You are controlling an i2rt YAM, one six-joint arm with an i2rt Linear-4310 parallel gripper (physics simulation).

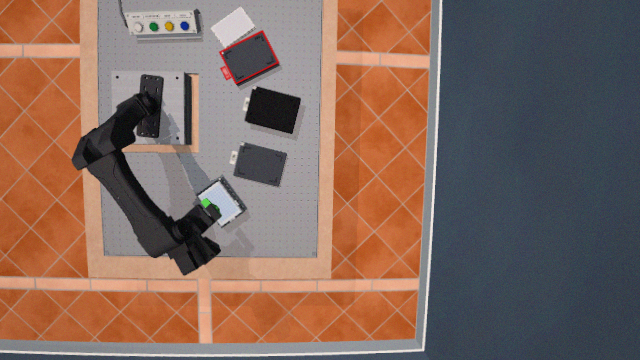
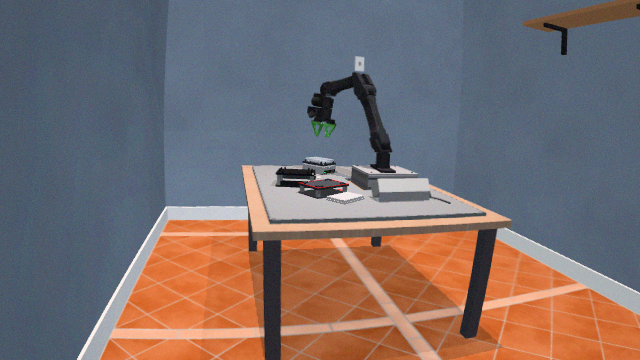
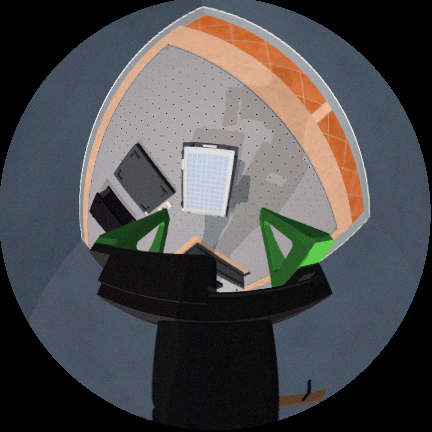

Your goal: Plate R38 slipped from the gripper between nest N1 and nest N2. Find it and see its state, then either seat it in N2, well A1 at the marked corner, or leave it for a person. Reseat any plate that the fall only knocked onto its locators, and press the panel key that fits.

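Frame: origin at the arm's base, x ahead, y left, z up, level; metres.
Where they show: gripper, fingertip midpoint: (image 1: 206, 217) (image 2: 321, 137) (image 3: 213, 212); arm's base, origin of the base link: (image 1: 150, 106) (image 2: 382, 169).
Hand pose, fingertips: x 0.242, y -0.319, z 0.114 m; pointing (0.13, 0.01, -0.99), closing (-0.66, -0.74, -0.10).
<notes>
Each offset is from my fingertips to the centre of the thing. "spot": to the spot under its first point.
My gripper (image 1: 210, 205) (image 2: 322, 136) (image 3: 213, 212) is open and empty, high above a pale blue gridded plate with a white rim @[0.011 m ahead, 0.024 m left, 0.115 m down] (image 1: 226, 201) (image 2: 319, 160) (image 3: 209, 181). That plate lies on a light box-like nest with dark top corners @[spot: 0.013 m ahead, 0.097 m left, 0.151 m down] (image 2: 320, 168); whether it sits fully down is too small to tell. A white flat plate-like piece @[0.016 m back, 0.624 m left, 0.175 m down] (image 1: 233, 26) (image 2: 345, 198) lies low on the mat against the red-rimmed nest @[0.055 m ahead, 0.523 m left, 0.159 m down] (image 1: 249, 57) (image 2: 322, 184). A dark grey nest @[0.126 m ahead, 0.168 m left, 0.170 m down] (image 1: 260, 165) (image 3: 145, 177) bears no plate. Tag lettering is unreadable.
A black raised unit @[0.153 m ahead, 0.358 m left, 0.148 m down] (image 1: 272, 111) (image 2: 295, 172) (image 3: 111, 212) stands between the grey and red-rimmed nests. The key panel @[0.236 m back, 0.603 m left, 0.140 m down] (image 2: 402, 189) has white @[0.307 m back, 0.571 m left, 0.118 m down] (image 1: 138, 27), green @[0.258 m back, 0.578 m left, 0.118 m down] (image 1: 153, 26), yellow @[0.208 m back, 0.585 m left, 0.118 m down] (image 1: 169, 26) and blue @[0.159 m back, 0.592 m left, 0.118 m down] (image 1: 184, 25) keys. The arm's base plate (image 1: 170, 120) is at the left.
</notes>
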